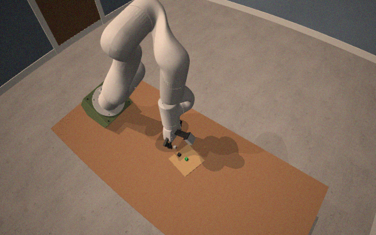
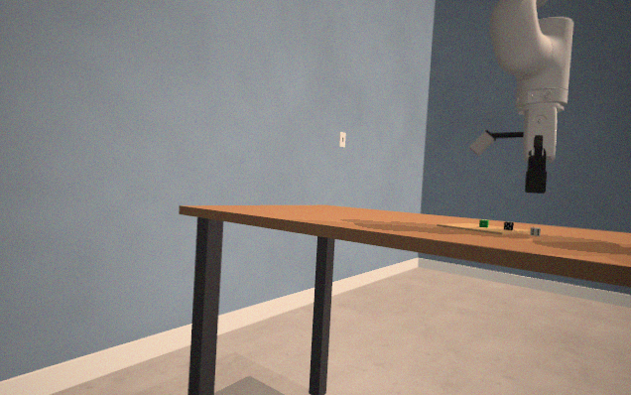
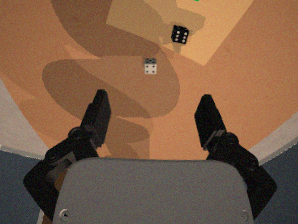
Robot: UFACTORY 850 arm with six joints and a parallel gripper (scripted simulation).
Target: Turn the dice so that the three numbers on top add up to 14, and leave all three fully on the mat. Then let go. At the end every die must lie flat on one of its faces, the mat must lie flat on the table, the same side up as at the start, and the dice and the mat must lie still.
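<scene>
Now: the white die 10 mm behind my hand and 90 mm below it. Also, from my hand: black die (40 mm ahead, 30 mm to the right, 80 mm below); green die (90 mm ahead, 30 mm to the right, 80 mm below); mat (90 mm ahead, 30 mm to the right, 90 mm below).
</scene>
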